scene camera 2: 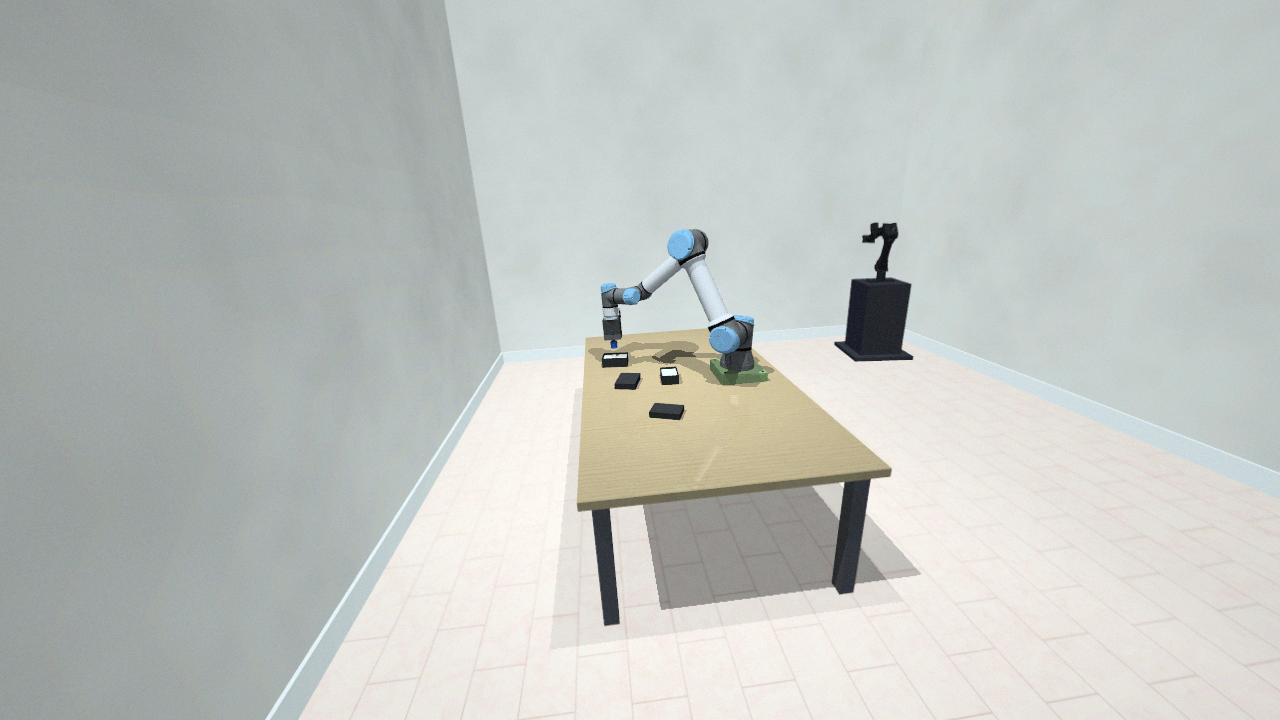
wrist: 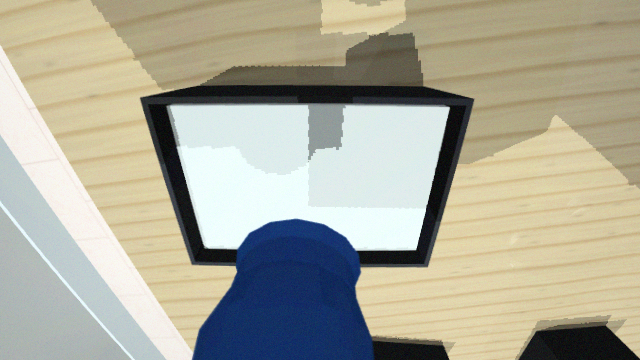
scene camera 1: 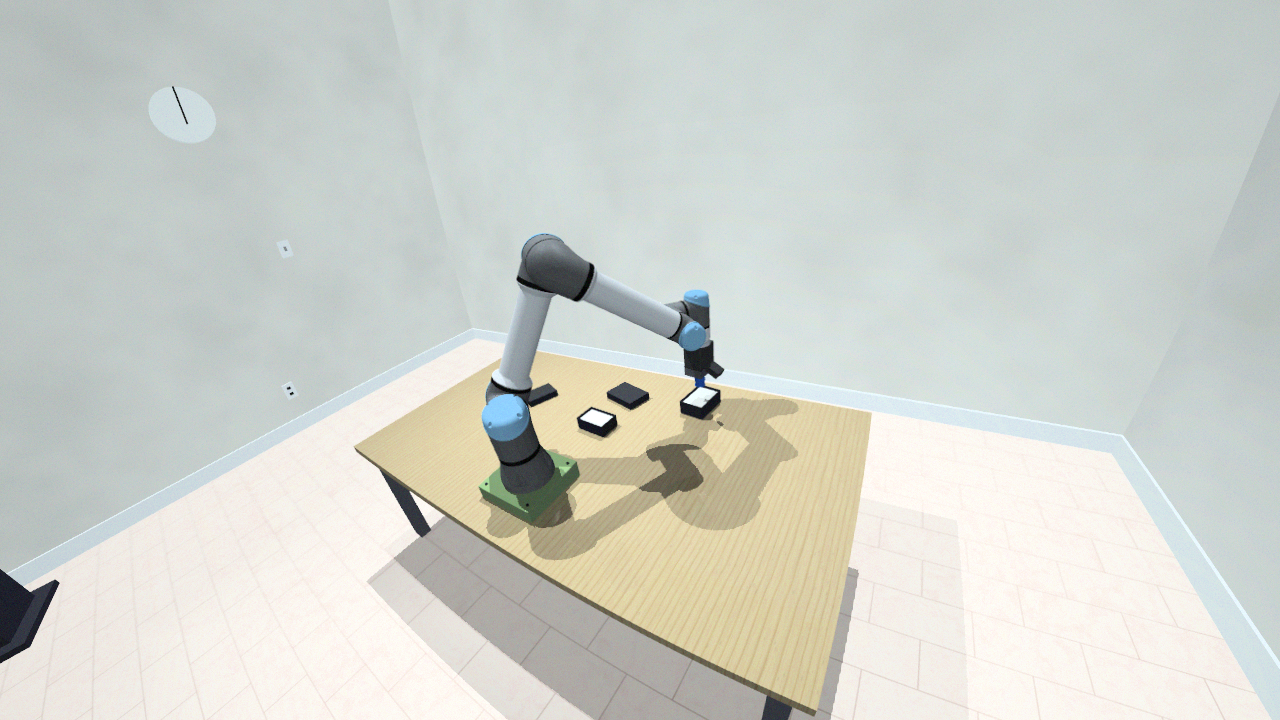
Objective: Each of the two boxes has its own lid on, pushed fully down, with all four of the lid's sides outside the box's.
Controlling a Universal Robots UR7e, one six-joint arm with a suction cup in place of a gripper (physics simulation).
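Frame: origin at the arm's base, x up, y left, z back, level; centimetres.
Seen in the pictures: hand, its tool point: [scene camera 2: 614, 347] [wrist: 297, 271] [scene camera 1: 700, 384]; arm's base, origin of its link: [scene camera 2: 736, 365] [scene camera 1: 528, 473].
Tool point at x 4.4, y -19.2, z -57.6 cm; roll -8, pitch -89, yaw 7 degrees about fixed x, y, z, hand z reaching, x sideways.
Observation:
Offsets run from my tool point to a thing's middle. Level surfaces: height alone.
The larger black box {dx -6.6, dy +0.0, dz +0.1 cm} [scene camera 1: 691, 411] [scene camera 2: 614, 363] [wrist: 250, 93] is open at the top and white inside, and stands upright near the table's far edge in scene camera 1. My suction gripper [scene camera 1: 699, 383] [scene camera 2: 614, 345] [wrist: 298, 237] is off and bare, a little above this box; it hides part of the near rim in the wrist view. The smaller black box {dx -6.8, dy +23.2, dz +27.0 cm} [scene camera 1: 592, 428] [scene camera 2: 669, 381] [wrist: 575, 346] is also uncovered and white inside. The larger dark lid {dx -7.6, dy +26.2, dz +8.4 cm} [scene camera 1: 628, 394] [scene camera 2: 627, 380] [wrist: 412, 351] lies flat, top up, between the boxes. The smaller dark lid {dx -7.8, dy +57.4, dz +25.6 cm} [scene camera 1: 542, 394] [scene camera 2: 666, 411] lies flat farther away.
The arm's green base plate [scene camera 1: 496, 495] [scene camera 2: 760, 376] is on the wooden table {dx -8.9 cm} [scene camera 1: 742, 608] [scene camera 2: 716, 447]. The table's edge runs close past the larger box. A black pedestal [scene camera 2: 877, 317] with a small black arm [scene camera 2: 884, 250] stands on the floor beyond the table.

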